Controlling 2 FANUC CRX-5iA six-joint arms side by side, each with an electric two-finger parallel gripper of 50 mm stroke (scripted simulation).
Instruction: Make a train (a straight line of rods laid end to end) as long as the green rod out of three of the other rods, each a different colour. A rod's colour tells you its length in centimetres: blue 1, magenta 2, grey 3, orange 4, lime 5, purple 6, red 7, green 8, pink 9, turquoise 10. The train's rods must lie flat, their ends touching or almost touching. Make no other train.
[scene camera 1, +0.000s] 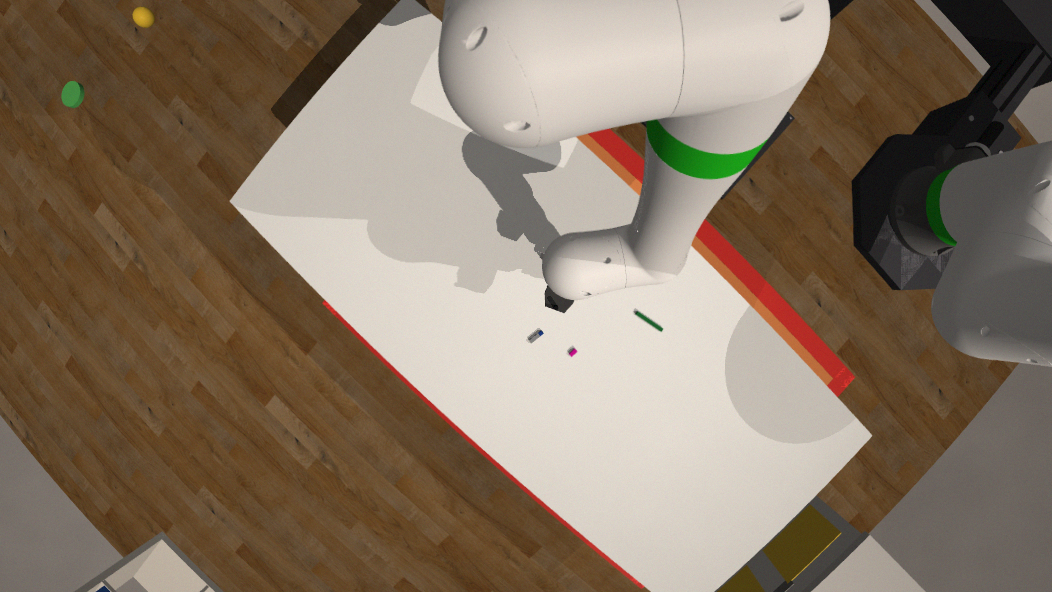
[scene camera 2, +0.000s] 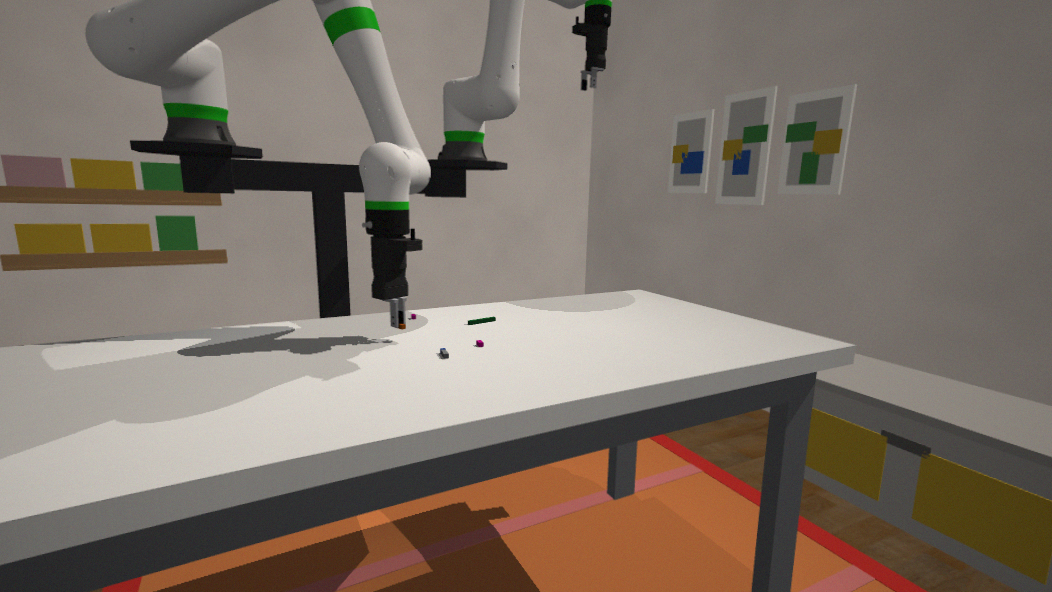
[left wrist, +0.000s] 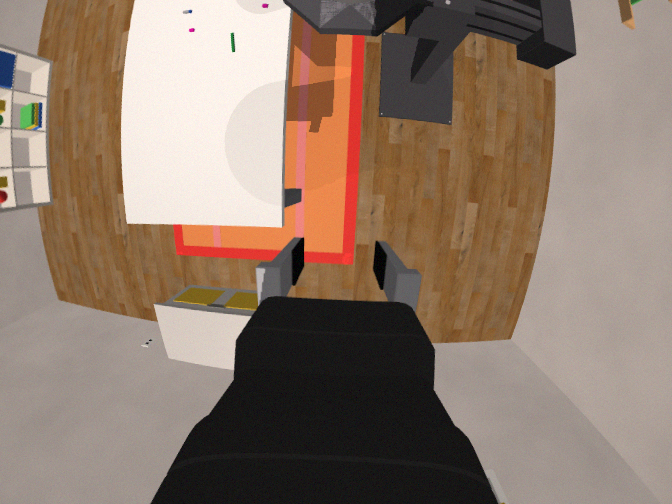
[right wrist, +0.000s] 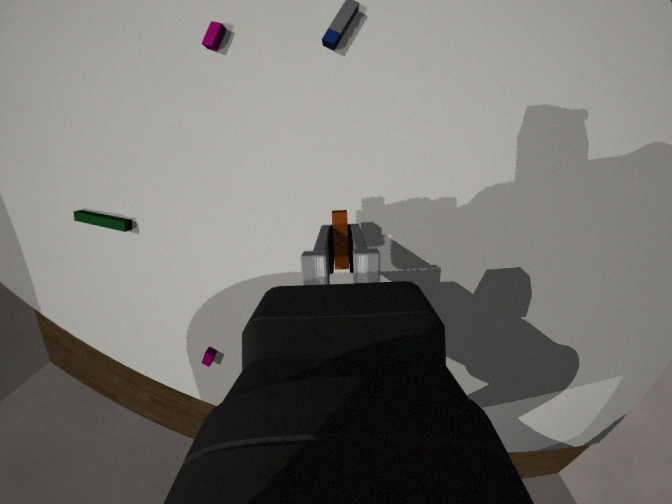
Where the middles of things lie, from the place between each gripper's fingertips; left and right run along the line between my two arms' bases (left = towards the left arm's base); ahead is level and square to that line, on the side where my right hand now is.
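Scene:
The orange rod (right wrist: 339, 217) is 20 mm below my right hand (scene camera 2: 398, 326). Counting from that same right hand, I find the green rod (right wrist: 107, 221) 50 mm behind, 240 mm to the left and 40 mm below.
My left gripper (scene camera 2: 588, 88), meanwhile, is 63 cm to the left of the green rod, 38 cm short of it and 71 cm above it. As for the orange rod, it is 87 cm to the right of my left hand, 43 cm ahead of it and 68 cm below it.

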